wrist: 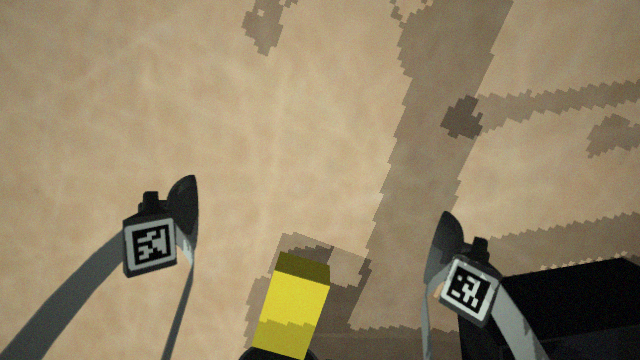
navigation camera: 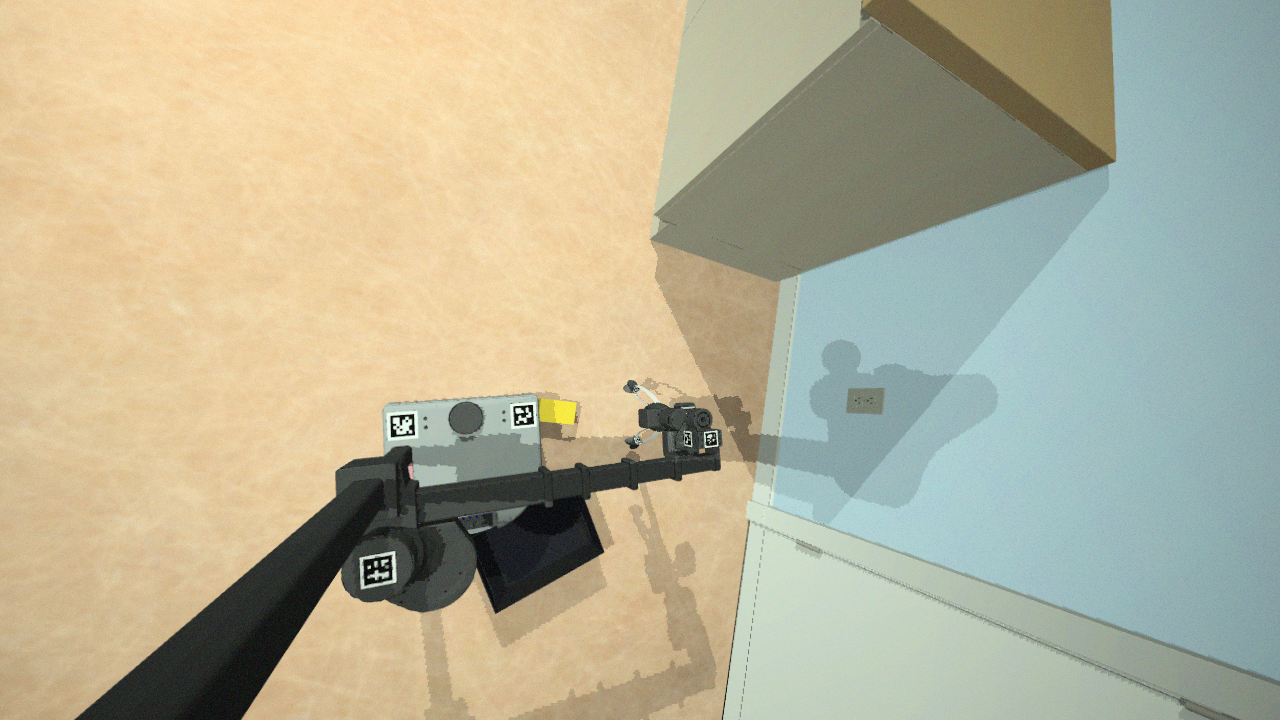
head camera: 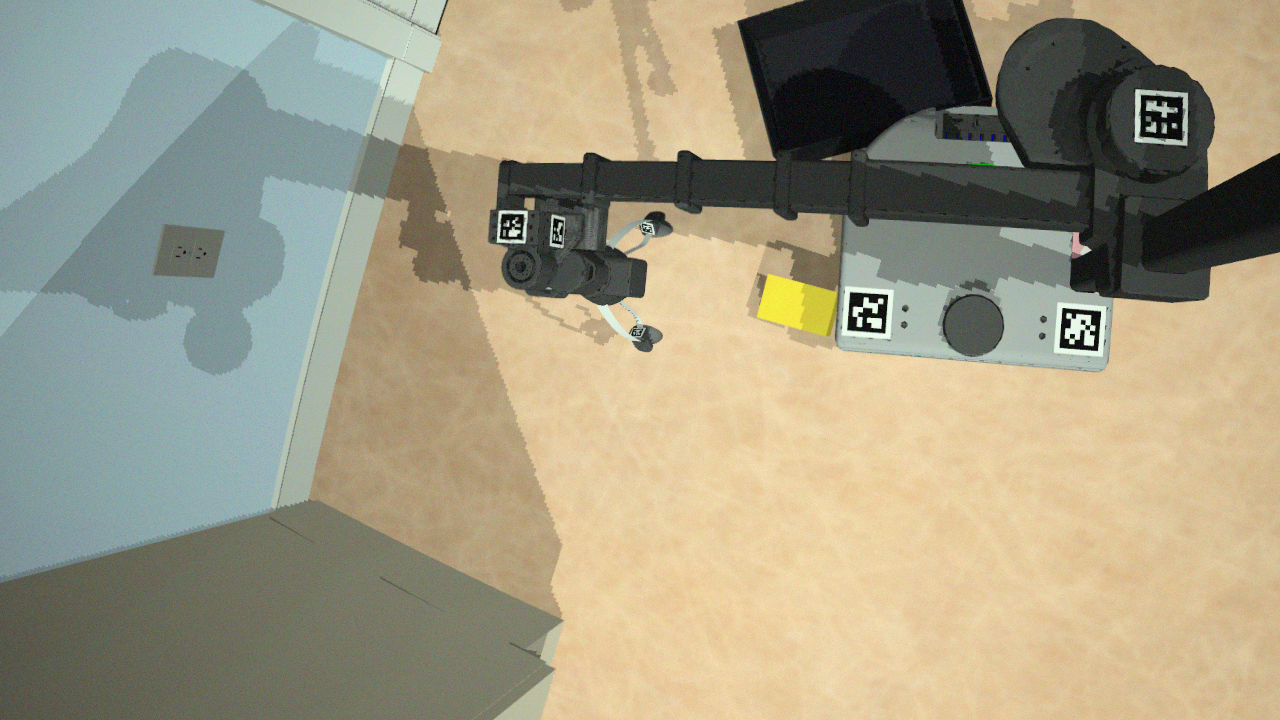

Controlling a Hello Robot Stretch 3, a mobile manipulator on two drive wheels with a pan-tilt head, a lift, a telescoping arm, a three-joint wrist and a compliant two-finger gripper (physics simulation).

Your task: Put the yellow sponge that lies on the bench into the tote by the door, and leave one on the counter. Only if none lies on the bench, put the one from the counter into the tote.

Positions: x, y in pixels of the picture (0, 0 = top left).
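My gripper is visible in the head camera view, in the wrist view and in the navigation camera view (628, 414). On my gripper, (wrist: 147, 242) and (head camera: 635, 333) are the same spot. A black tote is visible in the navigation camera view, in the wrist view and in the head camera view (826, 84). On the black tote, (wrist: 584, 304) and (navigation camera: 587, 516) are the same spot.
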